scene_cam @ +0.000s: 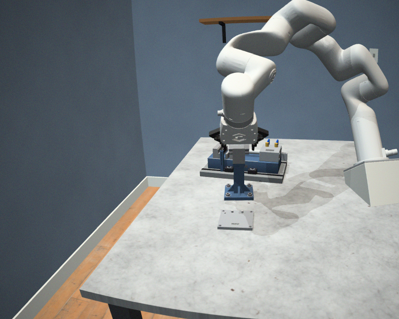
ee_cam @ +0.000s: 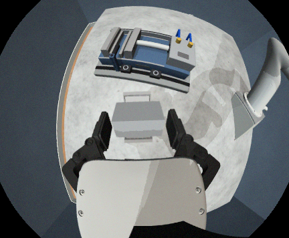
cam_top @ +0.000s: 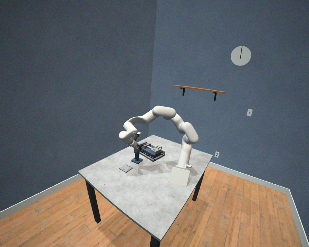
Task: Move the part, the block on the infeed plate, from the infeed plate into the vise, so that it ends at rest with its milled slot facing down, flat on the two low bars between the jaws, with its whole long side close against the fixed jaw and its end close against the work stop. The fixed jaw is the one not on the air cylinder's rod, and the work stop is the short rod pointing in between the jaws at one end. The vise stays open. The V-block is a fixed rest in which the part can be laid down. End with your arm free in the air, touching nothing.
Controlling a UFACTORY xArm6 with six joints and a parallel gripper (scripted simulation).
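Right now my hand is 10 mm above the part. Round my hand: work stop post (100 mm ahead, 140 mm to the right, 110 mm below); then work stop (100 mm ahead, 160 mm to the right, 80 mm below); then infeed plate (30 mm behind, 150 mm to the left, 160 mm below).
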